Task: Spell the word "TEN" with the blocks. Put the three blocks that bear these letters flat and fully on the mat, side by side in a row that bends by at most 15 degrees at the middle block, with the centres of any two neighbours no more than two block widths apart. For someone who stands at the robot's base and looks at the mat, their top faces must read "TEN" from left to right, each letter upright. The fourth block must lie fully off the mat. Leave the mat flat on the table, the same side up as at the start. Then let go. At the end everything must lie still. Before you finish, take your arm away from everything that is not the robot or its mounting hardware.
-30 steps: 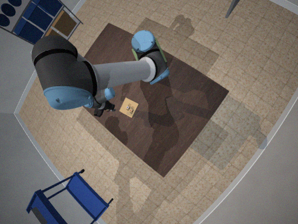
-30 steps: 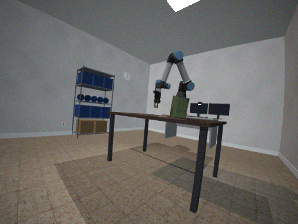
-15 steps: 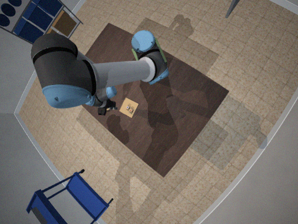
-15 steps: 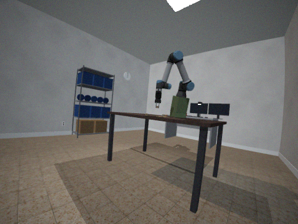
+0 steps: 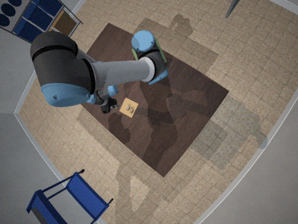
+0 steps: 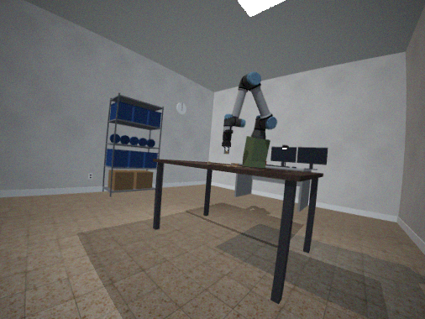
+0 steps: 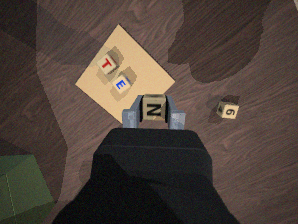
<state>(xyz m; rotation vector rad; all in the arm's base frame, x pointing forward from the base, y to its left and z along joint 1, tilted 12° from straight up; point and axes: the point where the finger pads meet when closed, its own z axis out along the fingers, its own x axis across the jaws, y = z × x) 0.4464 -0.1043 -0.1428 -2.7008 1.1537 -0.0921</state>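
The tan mat is 30 mm behind my hand, 50 mm to the left of it and 120 mm below it. From my hand the other things lie so: N block: 10 mm below.
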